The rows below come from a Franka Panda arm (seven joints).
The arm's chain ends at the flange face. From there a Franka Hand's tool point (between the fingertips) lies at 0.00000 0.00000 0.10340 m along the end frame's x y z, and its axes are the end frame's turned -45 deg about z.
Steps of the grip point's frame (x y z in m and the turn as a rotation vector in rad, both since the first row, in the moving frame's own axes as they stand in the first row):
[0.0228 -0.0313 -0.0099 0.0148 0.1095 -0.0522]
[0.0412 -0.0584 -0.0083 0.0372 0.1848 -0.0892]
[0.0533 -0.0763 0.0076 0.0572 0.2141 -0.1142]
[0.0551 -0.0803 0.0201 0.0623 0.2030 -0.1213]
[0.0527 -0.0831 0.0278 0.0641 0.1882 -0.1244]
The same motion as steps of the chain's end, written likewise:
[-0.0127 -0.0290 -0.0093 0.0879 0.0670 -0.0522]
[-0.0222 -0.0538 -0.0065 0.1570 0.1044 -0.0892]
[-0.0265 -0.0714 0.0101 0.1918 0.1109 -0.1142]
[-0.0268 -0.0759 0.0224 0.1876 0.0995 -0.1213]
[-0.0293 -0.0772 0.0298 0.1784 0.0878 -0.1244]

